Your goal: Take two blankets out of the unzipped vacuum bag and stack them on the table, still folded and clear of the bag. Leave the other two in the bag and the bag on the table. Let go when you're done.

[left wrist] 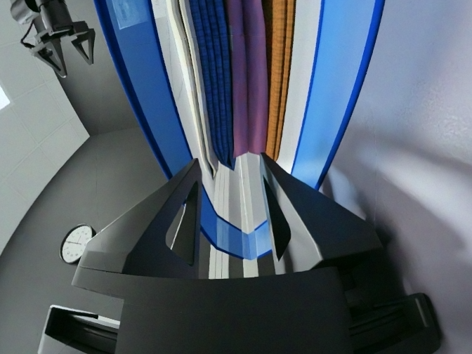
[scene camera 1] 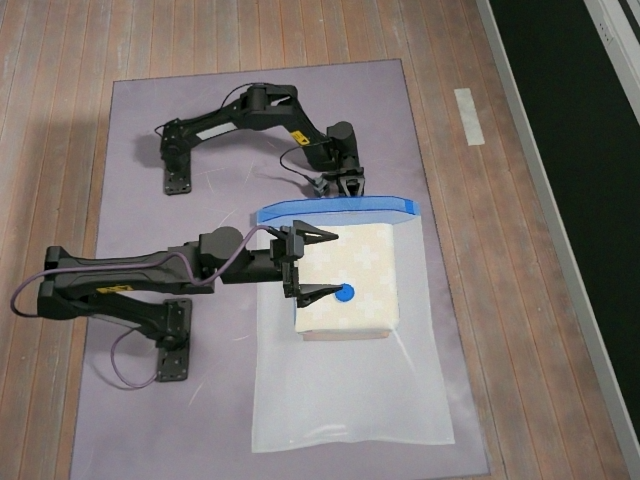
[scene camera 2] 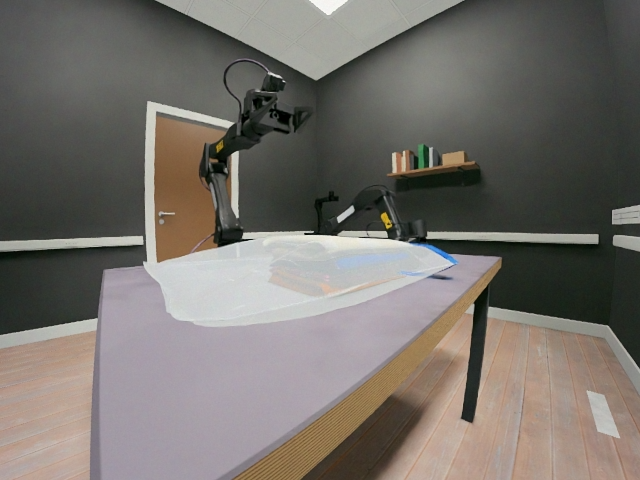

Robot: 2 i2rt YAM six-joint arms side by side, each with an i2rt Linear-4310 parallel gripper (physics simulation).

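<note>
The clear bag (scene camera 1: 351,403) (scene camera 2: 206,299) with a blue-edged open mouth (left wrist: 342,95) lies on the table. Four folded blankets lie stacked inside: a cream one with pale crosses (scene camera 1: 369,273) (left wrist: 186,65) on top, then a dark blue one (left wrist: 211,60), a purple one (left wrist: 248,75) and an orange one (left wrist: 281,65) at the bottom. My left gripper (scene camera 1: 351,194) (left wrist: 229,162) is partly open at the bag's mouth, its fingertips by the blankets' near ends, nothing seen gripped. The bag hides its fingers in scene camera 2. My right gripper (scene camera 1: 339,262) (scene camera 2: 309,112) (left wrist: 78,69) is wide open and empty, high above the bag.
The purple-grey table (scene camera 1: 217,423) (scene camera 2: 248,392) carries both arm bases at the left in scene camera 1. A blue disc (scene camera 1: 344,292) shows on the bag over the cream blanket. The table's edge (scene camera 2: 392,356) runs near the bag. A shelf (scene camera 2: 439,168) hangs on the wall.
</note>
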